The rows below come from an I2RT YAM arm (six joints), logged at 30 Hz.
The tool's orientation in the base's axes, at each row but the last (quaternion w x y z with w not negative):
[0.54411 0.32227 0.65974 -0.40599]
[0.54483 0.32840 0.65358 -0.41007]
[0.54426 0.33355 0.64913 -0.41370]
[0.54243 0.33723 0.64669 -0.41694]
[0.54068 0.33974 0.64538 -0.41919]
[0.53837 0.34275 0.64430 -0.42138]
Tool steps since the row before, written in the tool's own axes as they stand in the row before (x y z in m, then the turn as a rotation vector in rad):
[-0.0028 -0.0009 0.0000 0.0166 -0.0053 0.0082]
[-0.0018 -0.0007 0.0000 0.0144 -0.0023 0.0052]
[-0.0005 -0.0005 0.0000 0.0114 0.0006 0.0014]
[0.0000 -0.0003 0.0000 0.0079 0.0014 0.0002]
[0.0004 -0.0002 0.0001 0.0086 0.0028 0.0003]
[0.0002 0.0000 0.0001 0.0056 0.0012 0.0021]
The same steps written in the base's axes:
[-0.0002 -0.0004 0.0029 -0.0042 -0.0100 -0.0159]
[-0.0003 -0.0003 0.0019 -0.0025 -0.0059 -0.0141]
[-0.0003 -0.0002 0.0006 -0.0010 -0.0012 -0.0114]
[-0.0003 -0.0001 0.0001 -0.0001 0.0003 -0.0080]
[-0.0002 -0.0002 -0.0004 0.0010 0.0008 -0.0090]
[0.0000 -0.0001 -0.0002 0.0009 -0.0015 -0.0058]

